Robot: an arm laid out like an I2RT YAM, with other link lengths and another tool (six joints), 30 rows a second.
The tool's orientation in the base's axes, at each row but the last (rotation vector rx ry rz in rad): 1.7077 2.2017 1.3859; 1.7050 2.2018 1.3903; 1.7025 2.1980 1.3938; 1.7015 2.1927 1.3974; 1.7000 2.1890 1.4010; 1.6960 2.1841 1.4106; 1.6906 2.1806 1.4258
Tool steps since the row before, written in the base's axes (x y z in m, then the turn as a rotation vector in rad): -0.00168 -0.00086 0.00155 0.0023 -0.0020 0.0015; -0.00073 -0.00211 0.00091 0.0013 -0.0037 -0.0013; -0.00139 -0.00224 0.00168 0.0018 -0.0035 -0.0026; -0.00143 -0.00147 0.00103 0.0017 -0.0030 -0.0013; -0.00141 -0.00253 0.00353 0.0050 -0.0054 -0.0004; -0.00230 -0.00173 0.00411 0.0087 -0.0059 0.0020; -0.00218 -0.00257 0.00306 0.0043 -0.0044 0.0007
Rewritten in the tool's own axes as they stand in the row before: 0.00071 -0.00028 -0.00232 -0.0018 0.0027 -0.0010; -0.00094 0.00003 -0.00222 -0.0040 0.0001 -0.0008; -0.00042 0.00004 -0.00310 -0.0047 -0.0003 0.0003; -0.00010 -0.00040 -0.00226 -0.0037 0.0004 -0.0002; 0.00022 0.00126 -0.00438 -0.0064 0.0035 -0.0005; 0.00150 0.00100 -0.00468 -0.0072 0.0079 -0.0003; 0.00033 0.00044 -0.00452 -0.0049 0.0037 -0.0009
